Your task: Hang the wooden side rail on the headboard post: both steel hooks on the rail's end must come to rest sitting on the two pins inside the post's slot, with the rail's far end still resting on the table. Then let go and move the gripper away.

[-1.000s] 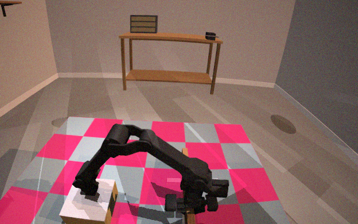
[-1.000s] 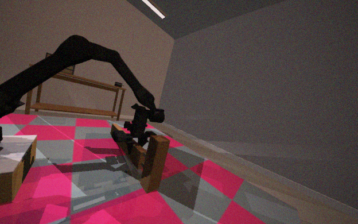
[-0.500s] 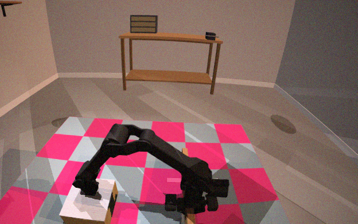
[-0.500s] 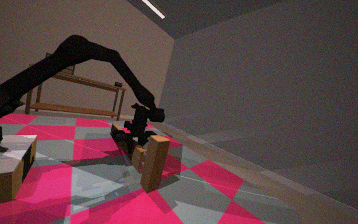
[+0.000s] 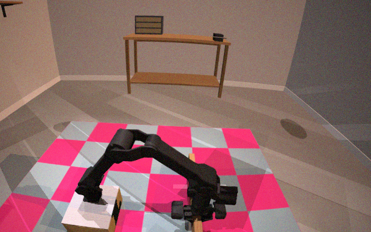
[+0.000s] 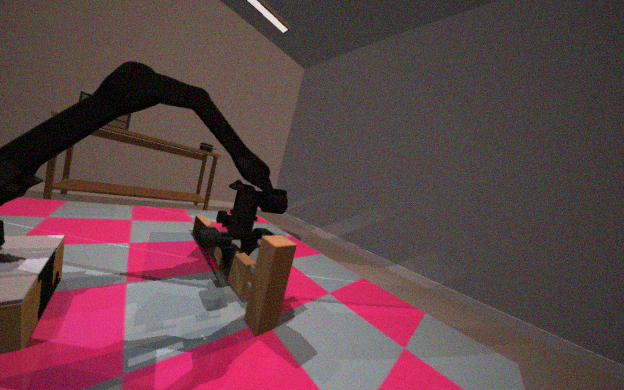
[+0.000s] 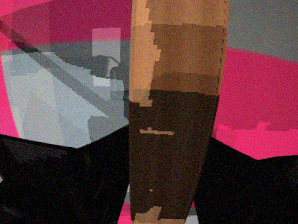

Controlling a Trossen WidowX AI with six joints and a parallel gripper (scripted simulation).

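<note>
Right now my gripper tip is 16 cm to the left of the wooden headboard post and 4 cm below it.
</note>
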